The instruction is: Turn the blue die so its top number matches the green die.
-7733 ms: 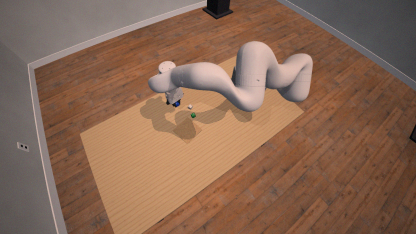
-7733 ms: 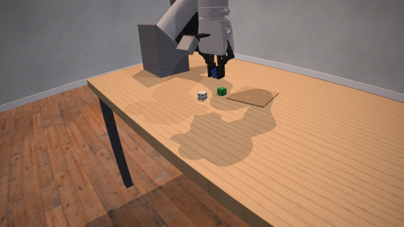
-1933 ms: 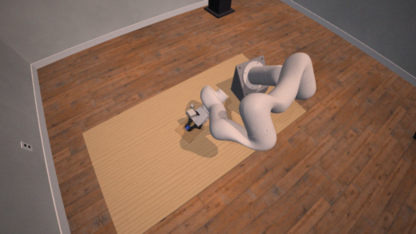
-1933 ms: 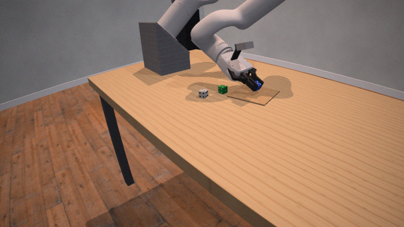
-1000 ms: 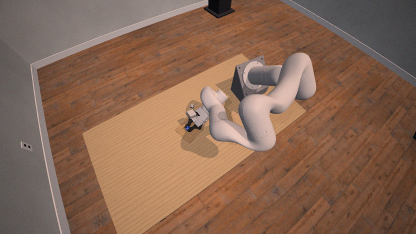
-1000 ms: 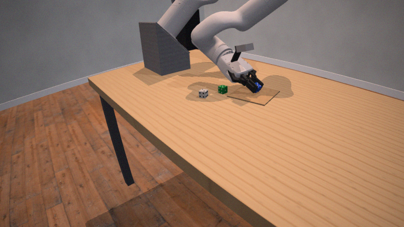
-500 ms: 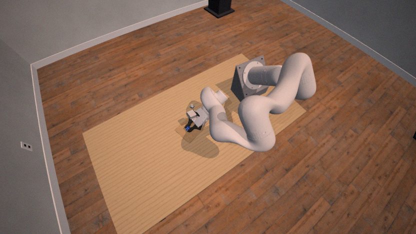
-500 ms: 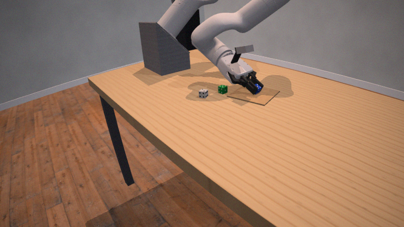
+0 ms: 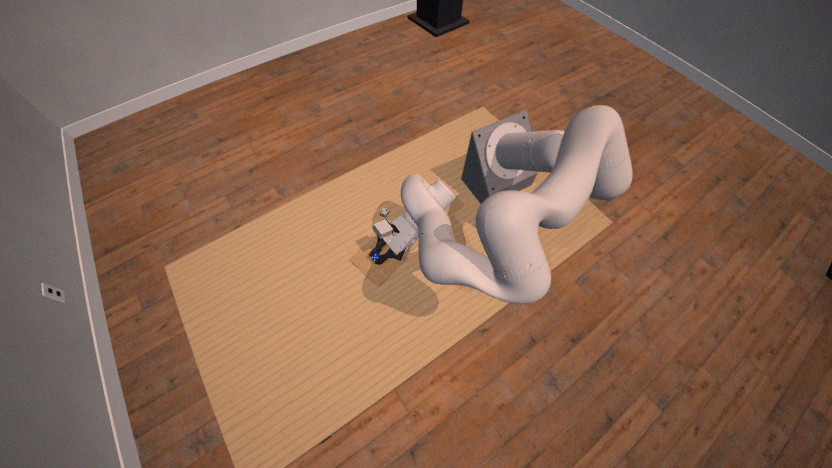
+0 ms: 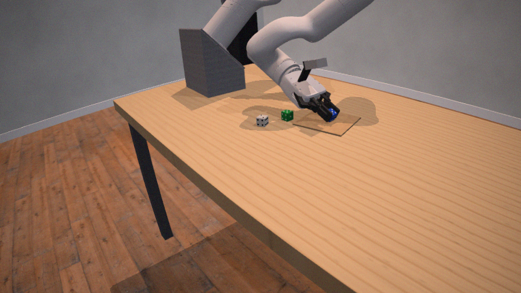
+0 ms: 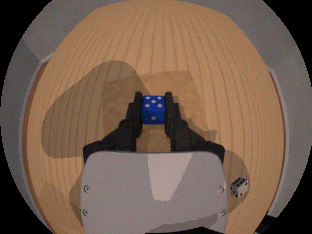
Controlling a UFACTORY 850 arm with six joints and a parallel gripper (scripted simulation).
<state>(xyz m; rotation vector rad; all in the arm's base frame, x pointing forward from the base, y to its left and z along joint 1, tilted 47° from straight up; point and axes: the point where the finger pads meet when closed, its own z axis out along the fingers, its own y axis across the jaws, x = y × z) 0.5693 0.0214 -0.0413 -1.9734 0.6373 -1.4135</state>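
The mat lies 3 cm below my hand. Round my hand: white die (13 cm to the right, 12 cm behind, 2 cm below); then blue die (1 cm below, 1 cm ahead); then green die (9 cm behind, 6 cm to the right, 2 cm below).
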